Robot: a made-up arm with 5 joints. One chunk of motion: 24 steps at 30 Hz.
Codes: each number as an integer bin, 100 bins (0 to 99) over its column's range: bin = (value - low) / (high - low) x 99, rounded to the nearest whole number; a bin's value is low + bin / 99 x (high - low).
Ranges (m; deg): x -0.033..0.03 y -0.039..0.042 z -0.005..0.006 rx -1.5..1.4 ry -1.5..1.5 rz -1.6..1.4
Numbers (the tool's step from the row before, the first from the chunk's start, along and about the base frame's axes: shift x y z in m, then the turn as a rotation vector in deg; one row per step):
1: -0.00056 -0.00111 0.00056 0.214 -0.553 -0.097
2: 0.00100 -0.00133 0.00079 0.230 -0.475 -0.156
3: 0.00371 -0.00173 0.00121 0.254 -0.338 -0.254
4: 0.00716 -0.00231 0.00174 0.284 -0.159 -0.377
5: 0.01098 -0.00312 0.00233 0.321 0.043 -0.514
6: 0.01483 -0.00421 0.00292 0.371 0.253 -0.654
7: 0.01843 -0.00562 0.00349 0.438 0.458 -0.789
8: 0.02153 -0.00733 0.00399 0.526 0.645 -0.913
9: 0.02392 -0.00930 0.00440 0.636 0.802 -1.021
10: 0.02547 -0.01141 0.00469 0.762 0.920 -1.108
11: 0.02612 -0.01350 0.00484 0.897 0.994 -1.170
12: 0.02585 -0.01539 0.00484 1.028 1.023 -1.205
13: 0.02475 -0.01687 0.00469 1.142 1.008 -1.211
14: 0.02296 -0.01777 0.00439 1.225 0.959 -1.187
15: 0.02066 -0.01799 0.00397 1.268 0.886 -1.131
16: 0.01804 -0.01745 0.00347 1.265 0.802 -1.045
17: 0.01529 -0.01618 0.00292 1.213 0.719 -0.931
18: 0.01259 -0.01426 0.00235 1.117 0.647 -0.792
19: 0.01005 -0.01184 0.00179 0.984 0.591 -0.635
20: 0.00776 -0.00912 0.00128 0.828 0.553 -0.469
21: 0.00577 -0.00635 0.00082 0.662 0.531 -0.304
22: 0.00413 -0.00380 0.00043 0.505 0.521 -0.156
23: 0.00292 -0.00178 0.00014 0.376 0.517 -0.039
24: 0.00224 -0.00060 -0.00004 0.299 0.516 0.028
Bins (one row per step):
1: 51 46 50 59 31 50
2: 53 46 52 59 34 48
3: 58 46 56 60 38 44
4: 63 45 61 61 44 40
5: 69 44 66 62 51 36
6: 75 43 71 64 58 31
7: 81 41 76 66 65 27
8: 86 39 81 69 71 23
9: 89 36 85 73 76 19
10: 92 34 87 77 80 16
11: 93 31 89 82 82 14
12: 92 29 89 86 83 13
13: 91 27 87 90 83 13
14: 88 26 85 93 81 14
15: 84 26 81 94 79 15
16: 80 26 76 94 76 18
17: 76 28 71 93 73 22
18: 72 30 66 89 71 27
19: 68 33 61 85 69 32
20: 64 37 57 79 68 37
21: 61 40 52 74 67 43
22: 58 43 49 68 67 48
23: 56 45 46 64 67 52
24: 55 47 45 61 67 54

